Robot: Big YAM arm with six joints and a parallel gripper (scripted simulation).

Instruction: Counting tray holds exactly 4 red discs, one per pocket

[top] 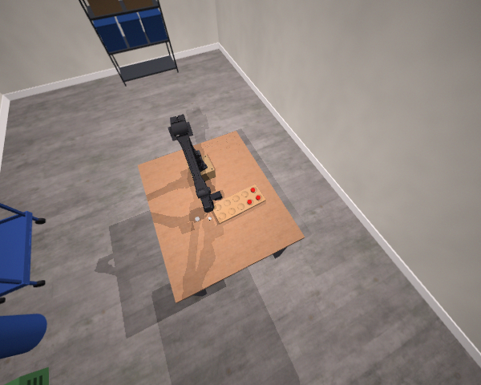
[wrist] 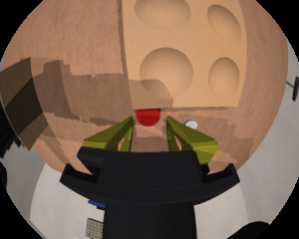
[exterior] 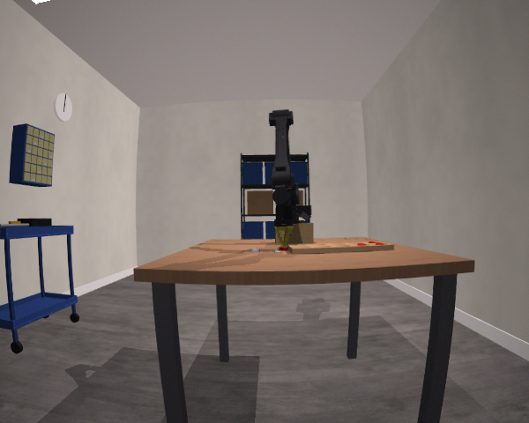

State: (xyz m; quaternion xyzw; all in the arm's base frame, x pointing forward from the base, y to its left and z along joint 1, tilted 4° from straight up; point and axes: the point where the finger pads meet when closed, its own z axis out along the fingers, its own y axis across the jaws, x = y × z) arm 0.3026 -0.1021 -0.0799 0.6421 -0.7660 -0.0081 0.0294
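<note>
The wooden counting tray is 20 cm to the left of my hand, 8 cm ahead of it and 2 cm below it. From my hand the other things lie so: white piece 6 cm ahead, 3 cm to the right, 2 cm below; white disc 11 cm to the right, 2 cm below, 1 cm ahead.
</note>
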